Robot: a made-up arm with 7 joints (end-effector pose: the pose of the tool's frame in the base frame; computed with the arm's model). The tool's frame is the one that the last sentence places. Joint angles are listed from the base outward.
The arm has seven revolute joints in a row. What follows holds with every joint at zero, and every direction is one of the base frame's.
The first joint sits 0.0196 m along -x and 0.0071 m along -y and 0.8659 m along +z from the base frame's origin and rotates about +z.
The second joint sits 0.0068 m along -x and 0.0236 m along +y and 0.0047 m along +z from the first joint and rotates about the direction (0, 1, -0.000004).
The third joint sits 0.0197 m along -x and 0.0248 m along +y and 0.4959 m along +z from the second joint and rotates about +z.
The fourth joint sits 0.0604 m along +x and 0.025 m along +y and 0.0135 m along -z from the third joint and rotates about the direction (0, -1, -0.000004).
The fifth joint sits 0.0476 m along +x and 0.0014 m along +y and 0.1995 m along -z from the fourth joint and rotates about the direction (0, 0.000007, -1).
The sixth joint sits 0.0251 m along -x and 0.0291 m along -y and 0.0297 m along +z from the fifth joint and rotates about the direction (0, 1, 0.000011).
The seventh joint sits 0.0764 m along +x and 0.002 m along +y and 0.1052 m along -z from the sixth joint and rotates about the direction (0, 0.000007, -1).
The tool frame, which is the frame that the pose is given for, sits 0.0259 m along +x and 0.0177 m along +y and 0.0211 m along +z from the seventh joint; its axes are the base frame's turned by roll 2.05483, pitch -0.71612 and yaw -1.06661 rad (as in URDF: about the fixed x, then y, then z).
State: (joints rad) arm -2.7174 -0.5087 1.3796 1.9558 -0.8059 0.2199 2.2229
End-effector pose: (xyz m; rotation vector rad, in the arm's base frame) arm 0.4002 -0.1604 1.4808 0.7006 2.4791 -0.7844
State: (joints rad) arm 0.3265 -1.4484 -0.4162 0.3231 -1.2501 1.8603 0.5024
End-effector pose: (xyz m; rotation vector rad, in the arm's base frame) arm -0.2174 -0.2004 0.9880 0.4019 -1.5241 0.3305
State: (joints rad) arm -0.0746 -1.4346 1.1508 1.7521 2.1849 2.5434 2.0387
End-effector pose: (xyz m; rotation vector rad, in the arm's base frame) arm -0.5987 0.3289 0.8503 0.8560 -0.8581 0.1998
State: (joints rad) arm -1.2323 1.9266 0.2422 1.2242 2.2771 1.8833 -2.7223
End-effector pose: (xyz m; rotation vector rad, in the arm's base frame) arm 0.3470 -0.3030 0.4953 -0.3580 2.6785 0.0010
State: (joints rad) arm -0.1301 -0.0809 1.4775 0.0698 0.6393 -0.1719 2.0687
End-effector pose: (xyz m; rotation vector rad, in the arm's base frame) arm 0.0315 0.1740 1.1228 0.4895 -2.1476 -1.0401
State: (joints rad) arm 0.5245 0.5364 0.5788 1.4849 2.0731 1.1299 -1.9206
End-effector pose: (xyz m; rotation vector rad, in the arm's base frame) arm 0.2019 0.4749 1.2357 -2.3067 0.5048 0.1670
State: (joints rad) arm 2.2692 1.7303 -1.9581 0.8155 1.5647 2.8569 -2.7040
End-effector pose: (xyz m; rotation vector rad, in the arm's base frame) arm -0.1805 0.3874 0.7684 -2.4224 -1.2874 -0.6912
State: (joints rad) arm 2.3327 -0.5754 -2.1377 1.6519 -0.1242 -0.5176 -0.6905
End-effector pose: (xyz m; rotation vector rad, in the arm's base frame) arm 0.4258 -0.2077 1.3386 -1.0751 2.1997 -1.8458
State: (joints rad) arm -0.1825 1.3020 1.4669 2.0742 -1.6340 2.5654 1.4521
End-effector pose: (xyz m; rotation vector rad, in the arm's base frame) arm 0.6527 0.0484 0.9308 0.0675 -1.3596 0.1409
